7 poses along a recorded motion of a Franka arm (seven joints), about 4.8 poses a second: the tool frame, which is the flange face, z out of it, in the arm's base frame.
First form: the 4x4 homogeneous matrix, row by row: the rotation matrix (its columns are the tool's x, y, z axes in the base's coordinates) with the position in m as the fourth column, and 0 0 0 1 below. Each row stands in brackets.
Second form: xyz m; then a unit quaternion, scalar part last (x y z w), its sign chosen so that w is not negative. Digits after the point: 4 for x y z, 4 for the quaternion.
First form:
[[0.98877, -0.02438, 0.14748, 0.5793], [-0.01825, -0.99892, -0.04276, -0.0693], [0.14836, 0.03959, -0.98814, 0.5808], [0, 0, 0, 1]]
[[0.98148, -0.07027, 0.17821, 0.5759], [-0.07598, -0.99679, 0.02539, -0.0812], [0.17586, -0.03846, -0.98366, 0.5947], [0, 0, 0, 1]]
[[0.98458, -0.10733, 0.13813, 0.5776], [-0.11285, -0.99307, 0.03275, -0.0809], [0.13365, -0.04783, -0.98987, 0.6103], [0, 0, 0, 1]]
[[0.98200, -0.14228, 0.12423, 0.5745], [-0.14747, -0.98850, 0.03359, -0.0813], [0.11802, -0.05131, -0.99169, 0.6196], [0, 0, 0, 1]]
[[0.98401, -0.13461, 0.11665, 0.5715], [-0.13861, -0.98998, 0.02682, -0.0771], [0.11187, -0.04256, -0.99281, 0.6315], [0, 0, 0, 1]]
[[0.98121, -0.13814, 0.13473, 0.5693], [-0.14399, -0.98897, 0.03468, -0.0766], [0.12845, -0.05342, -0.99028, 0.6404], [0, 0, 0, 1]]
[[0.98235, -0.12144, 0.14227, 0.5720], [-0.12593, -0.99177, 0.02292, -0.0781], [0.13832, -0.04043, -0.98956, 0.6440], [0, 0, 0, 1]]
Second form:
0.5793, -0.0693, 0.5808, 0.9970, -0.0107, 0.0742, 0.0207
0.5759, -0.0812, 0.5947, -0.9952, 0.0367, -0.0889, 0.0160
0.5776, -0.0809, 0.6103, -0.9959, 0.0553, -0.0682, 0.0202
0.5745, -0.0813, 0.6196, -0.9953, 0.0728, -0.0609, 0.0213
0.5715, -0.0771, 0.6315, -0.9958, 0.0686, -0.0574, 0.0174
0.5693, -0.0766, 0.6404, -0.9950, 0.0709, -0.0661, 0.0221
0.5720, -0.0781, 0.6440, -0.9955, 0.0621, -0.0705, 0.0159

